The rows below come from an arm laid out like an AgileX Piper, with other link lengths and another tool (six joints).
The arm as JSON. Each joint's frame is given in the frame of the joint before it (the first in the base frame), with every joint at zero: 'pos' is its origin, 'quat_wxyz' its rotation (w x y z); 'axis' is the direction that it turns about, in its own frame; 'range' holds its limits. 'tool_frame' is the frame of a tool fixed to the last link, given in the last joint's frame.
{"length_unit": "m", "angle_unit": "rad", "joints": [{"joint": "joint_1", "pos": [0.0, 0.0, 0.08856], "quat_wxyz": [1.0, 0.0, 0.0, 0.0], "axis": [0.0, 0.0, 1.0], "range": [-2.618, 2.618]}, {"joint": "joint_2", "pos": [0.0, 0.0, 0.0], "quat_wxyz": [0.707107, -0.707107, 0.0, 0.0], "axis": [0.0, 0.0, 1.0], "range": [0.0, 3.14]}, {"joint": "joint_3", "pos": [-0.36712, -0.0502, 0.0], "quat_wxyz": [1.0, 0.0, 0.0, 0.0], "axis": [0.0, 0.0, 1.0], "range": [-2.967, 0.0]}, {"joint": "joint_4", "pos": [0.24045, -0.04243, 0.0], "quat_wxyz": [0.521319, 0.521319, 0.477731, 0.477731], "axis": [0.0, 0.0, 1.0], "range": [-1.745, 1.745]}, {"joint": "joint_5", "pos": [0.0, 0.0, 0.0], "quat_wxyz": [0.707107, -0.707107, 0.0, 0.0], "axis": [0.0, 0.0, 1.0], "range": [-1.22, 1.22]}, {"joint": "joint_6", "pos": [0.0, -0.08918, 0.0], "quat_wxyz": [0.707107, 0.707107, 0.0, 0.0], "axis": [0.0, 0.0, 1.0], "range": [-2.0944, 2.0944]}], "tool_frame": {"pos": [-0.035, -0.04, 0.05], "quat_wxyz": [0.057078, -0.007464, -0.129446, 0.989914]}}
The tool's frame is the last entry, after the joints.
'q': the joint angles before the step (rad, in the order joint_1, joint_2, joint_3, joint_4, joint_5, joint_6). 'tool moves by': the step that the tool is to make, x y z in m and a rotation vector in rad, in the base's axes. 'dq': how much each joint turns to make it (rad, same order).
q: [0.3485 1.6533 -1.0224 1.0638 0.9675 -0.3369]
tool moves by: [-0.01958 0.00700 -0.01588 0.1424 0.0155 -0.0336]
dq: [0.0006 -0.0144 0.1531 0.2601 -0.0151 -0.2193]
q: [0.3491 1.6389 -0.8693 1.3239 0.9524 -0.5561]
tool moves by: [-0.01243 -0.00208 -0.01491 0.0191 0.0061 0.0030]
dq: [0.0000 0.0000 0.0843 0.0748 -0.0025 -0.1063]
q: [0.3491 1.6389 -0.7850 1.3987 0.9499 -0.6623]
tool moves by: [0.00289 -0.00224 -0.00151 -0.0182 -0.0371 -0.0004]
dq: [0.0000 0.0000 0.0067 0.0019 -0.0268 -0.0389]
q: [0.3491 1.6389 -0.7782 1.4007 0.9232 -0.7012]
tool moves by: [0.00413 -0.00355 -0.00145 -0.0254 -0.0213 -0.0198]
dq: [0.0000 0.0000 -0.0001 -0.0045 -0.0373 -0.0063]
